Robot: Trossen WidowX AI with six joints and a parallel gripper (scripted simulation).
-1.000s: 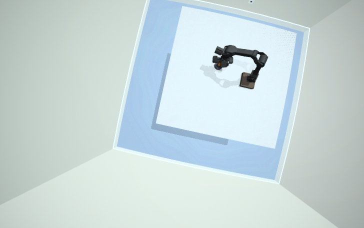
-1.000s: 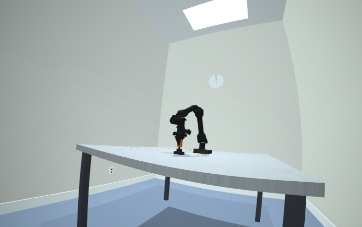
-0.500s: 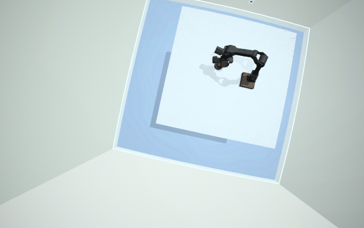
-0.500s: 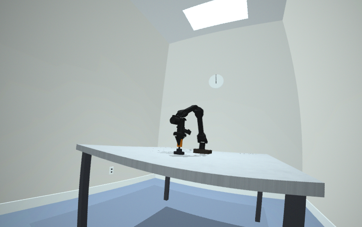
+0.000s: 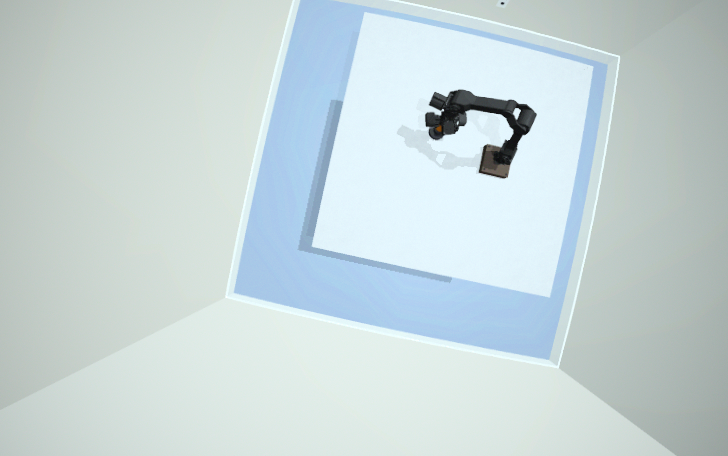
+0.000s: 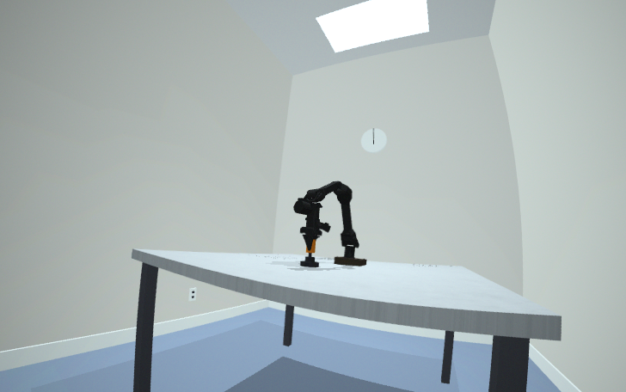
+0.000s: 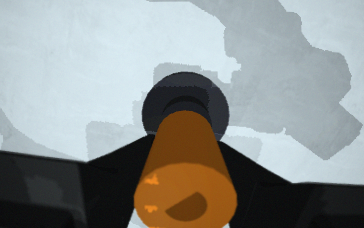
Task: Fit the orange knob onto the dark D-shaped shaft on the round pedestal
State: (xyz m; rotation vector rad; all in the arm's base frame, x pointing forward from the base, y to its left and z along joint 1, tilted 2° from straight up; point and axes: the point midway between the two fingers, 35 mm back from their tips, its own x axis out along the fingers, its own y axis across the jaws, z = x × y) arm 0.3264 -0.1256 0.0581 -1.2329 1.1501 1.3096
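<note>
The orange knob lies 20 mm above my gripper tip. From my gripper tip the other things lie so: round dark pedestal 40 mm below.
</note>
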